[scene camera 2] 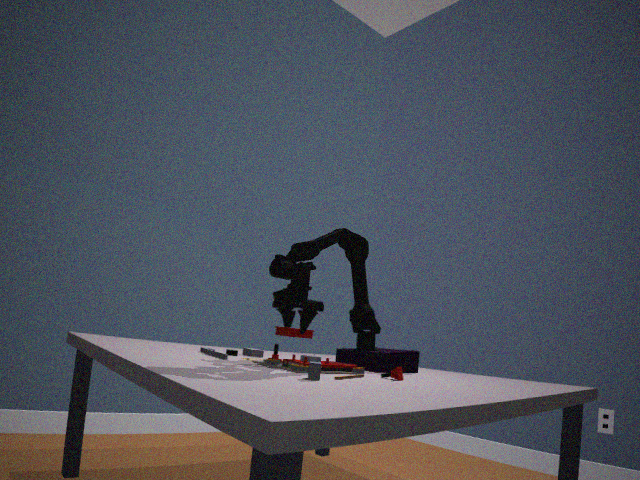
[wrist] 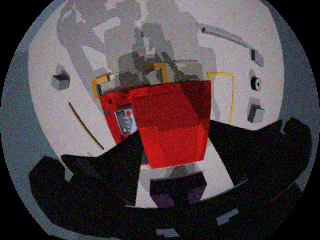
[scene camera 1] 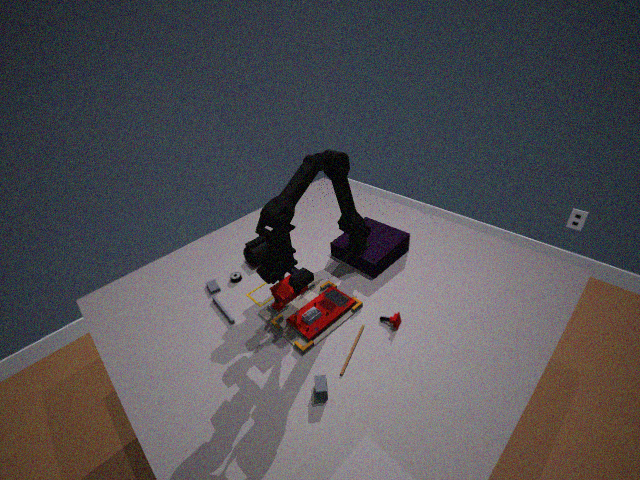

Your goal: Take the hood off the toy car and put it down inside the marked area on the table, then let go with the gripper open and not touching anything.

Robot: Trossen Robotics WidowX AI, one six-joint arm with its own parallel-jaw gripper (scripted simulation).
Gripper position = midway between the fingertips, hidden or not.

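My gripper (scene camera 2: 294, 333) is visible, likewise in scene camera 1 (scene camera 1: 289, 288) and in the wrist view (wrist: 174, 127). A red toy car (scene camera 1: 333, 304) is present, visible also in the wrist view (wrist: 110, 102).
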